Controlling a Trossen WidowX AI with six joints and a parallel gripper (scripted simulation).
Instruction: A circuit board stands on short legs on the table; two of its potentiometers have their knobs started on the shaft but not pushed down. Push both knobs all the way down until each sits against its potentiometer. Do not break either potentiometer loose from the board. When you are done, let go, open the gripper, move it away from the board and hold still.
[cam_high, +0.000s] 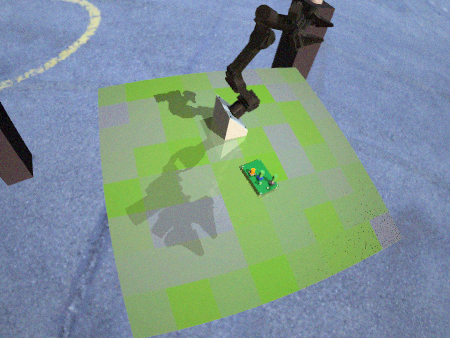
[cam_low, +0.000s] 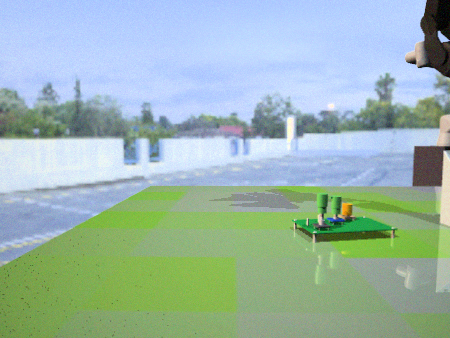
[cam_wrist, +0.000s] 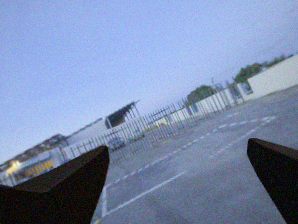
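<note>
The green knob lies 660 mm below my gripper tip, 100 mm to the right of it and 60 mm ahead of it.
</note>
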